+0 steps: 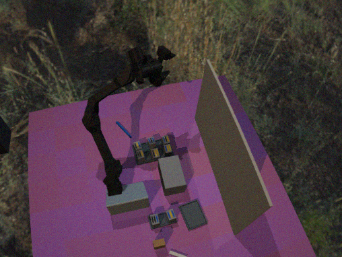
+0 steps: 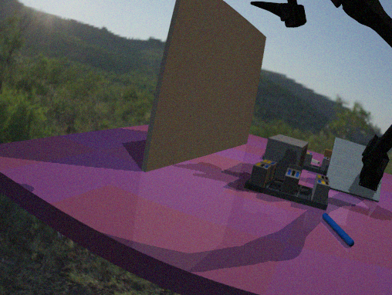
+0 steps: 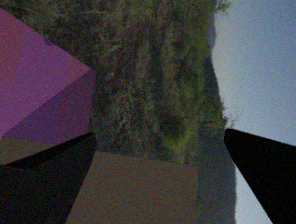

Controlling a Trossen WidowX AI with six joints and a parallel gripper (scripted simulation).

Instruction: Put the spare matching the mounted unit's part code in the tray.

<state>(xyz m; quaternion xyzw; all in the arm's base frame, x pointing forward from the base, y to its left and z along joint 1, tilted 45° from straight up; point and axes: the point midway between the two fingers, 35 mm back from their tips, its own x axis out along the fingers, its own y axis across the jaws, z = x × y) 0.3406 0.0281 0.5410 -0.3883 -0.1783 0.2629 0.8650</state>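
My gripper tip is 380 mm to the left of the tall brown board, 200 mm above it and 160 mm short of it. Round my gripper tip: blue rod (420 mm below, 260 mm behind, 40 mm to the right); orange block (690 mm to the right, 390 mm below, 190 mm behind).
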